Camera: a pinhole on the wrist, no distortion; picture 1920 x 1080 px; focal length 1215.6 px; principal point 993.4 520.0 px. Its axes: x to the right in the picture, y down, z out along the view. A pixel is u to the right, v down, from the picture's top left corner.
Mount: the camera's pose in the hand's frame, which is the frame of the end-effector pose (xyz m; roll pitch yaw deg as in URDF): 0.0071 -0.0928 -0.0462 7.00 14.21 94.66
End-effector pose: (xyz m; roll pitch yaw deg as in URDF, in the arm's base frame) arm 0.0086 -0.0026 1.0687 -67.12 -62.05 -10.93
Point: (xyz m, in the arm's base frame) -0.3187 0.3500 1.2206
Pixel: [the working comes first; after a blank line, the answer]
In the camera's frame: -0.2831 0.1189 0.4006

135 881
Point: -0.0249 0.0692 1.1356
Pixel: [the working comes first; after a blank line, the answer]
In the camera's frame: 0.0141 -0.0168 0.1444

1112 379
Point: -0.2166 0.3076 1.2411
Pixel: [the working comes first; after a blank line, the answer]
In the camera's frame: -0.2070 0.0406 0.3735

320 652
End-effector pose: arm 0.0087 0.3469 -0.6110 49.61 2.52 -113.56
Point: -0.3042 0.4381 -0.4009
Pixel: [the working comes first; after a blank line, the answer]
In the camera's frame: -0.0644 0.0236 0.4272

810 587
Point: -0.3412 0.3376 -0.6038
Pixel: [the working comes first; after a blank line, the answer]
In the camera's frame: -0.1826 -0.0994 0.2738

183 79
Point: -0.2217 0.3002 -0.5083
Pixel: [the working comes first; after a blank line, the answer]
In the camera's frame: -0.0253 -0.0936 0.2786

883 111
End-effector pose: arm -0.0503 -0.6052 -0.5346 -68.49 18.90 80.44
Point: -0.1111 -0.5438 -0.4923
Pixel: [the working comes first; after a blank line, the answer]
In the camera's frame: 0.0293 -0.0145 0.1466

1236 400
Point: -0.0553 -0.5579 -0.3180
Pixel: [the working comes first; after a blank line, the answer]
In the camera's frame: -0.1347 0.0555 0.1029

outside the picture
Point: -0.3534 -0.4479 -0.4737
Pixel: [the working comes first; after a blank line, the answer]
In the camera's frame: 0.0230 -0.0330 0.4071

1062 421
